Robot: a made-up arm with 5 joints.
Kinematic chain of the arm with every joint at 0, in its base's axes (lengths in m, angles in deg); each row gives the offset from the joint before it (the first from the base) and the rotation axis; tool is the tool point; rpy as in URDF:
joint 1: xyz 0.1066 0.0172 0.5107 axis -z
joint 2: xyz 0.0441 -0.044 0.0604 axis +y
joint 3: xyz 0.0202 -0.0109 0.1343 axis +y
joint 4: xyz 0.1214 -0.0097 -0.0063 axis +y
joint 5: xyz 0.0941 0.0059 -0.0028 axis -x
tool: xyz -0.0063 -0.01 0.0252 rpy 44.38 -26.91 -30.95
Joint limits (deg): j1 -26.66..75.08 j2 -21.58..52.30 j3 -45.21..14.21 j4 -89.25..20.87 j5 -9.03..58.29
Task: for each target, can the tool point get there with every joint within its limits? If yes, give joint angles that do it. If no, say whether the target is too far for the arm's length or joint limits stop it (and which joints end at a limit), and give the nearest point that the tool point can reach.
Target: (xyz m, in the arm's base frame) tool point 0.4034 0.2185 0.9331
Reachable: no: too far | nearest point 0.3588 0.0962 0.8230 | short by 0.170 m
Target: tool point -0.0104 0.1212 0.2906
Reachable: no: joint limits stop it (at a limit: joint 1, joint 2, joint 3, joint 4, joint 5) | nearest point 0.3297 0.0816 0.4366 | short by 0.372 m
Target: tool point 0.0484 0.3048 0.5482
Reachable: no: joint limits stop it (at a limit: joint 1, joint 3, joint 4, joint 5) | nearest point 0.3324 0.0830 0.4409 | short by 0.376 m
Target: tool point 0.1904 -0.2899 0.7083
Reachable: yes | joints 62.23 23.75 -13.69 -29.18 -0.60
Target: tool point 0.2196 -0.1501 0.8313
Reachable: yes | joints 41.78 -1.76 -18.82 -42.38 41.45
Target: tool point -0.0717 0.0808 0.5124
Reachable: no: joint limits stop it (at a limit: joint 1, joint 2, joint 3, joint 4) | nearest point 0.0370 0.0220 0.8269 | short by 0.338 m
